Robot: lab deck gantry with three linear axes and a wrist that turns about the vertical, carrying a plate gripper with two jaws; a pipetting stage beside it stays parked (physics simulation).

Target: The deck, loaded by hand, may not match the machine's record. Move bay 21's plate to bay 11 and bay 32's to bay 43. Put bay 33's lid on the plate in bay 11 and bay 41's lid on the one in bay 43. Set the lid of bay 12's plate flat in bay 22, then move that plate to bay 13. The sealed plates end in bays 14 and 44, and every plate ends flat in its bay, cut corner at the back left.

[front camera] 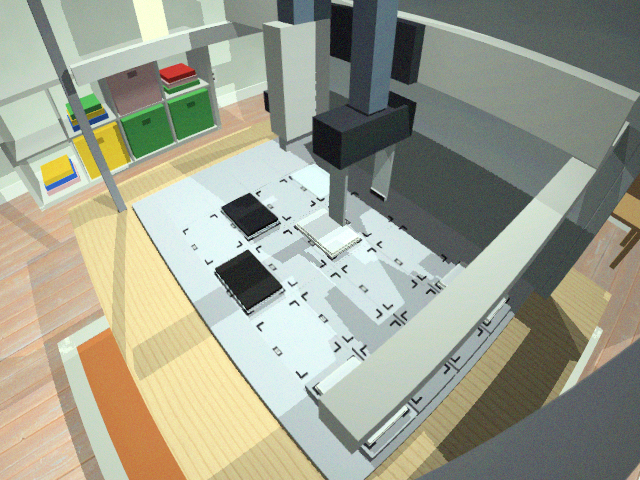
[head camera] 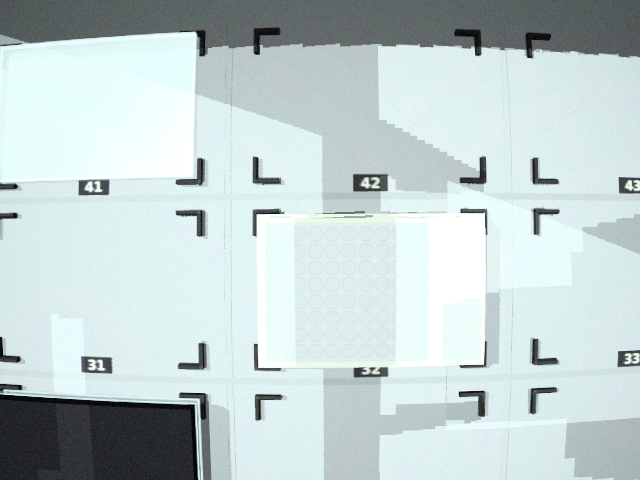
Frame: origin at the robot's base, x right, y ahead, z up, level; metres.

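Seen in the pictures: gripper, between the fingertips: [front camera: 358, 207]; robot's base, origin of its link: [front camera: 184, 231].
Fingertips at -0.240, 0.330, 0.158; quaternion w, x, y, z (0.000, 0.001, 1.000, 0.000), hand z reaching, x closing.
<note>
Pixels of each thing's top centre, then the offset from my fingertips to it, as dx, dy, dz. Level surfaces: height alone.
- cream plate with faint wells, centre of its top: [head camera: 374, 292] [front camera: 327, 229] -0.017, -0.102, -0.143
- clear lid, centre of its top: [head camera: 88, 107] [front camera: 317, 179] -0.124, -0.266, -0.150
- deck, height of its surface: dz -0.158
My gripper [front camera: 359, 210] hangs raised and empty over the area of bay 32, jaws wide apart; its jaws do not show in the head view. Below, a cream plate with faint wells [front camera: 326, 238] [head camera: 346, 289] lies flat in bay 32. A clear lid [front camera: 310, 179] [head camera: 98, 108] lies in bay 41. A dark-topped plate [front camera: 250, 212] [head camera: 144, 444] lies in bay 21. Another dark-topped plate [front camera: 249, 279] lies in bay 12. Pale plates [front camera: 338, 373] [front camera: 448, 276] in bays 14 and 44 are partly hidden by the rail.
A thick pale rail [front camera: 465, 263] crosses above the right side of the deck [front camera: 206, 310]. The parked pipetting stage [front camera: 297, 82] stands behind, left of the gripper column. A thin grey post [front camera: 93, 139] rises at the left. Shelves with coloured bins [front camera: 147, 131] stand beyond.
</note>
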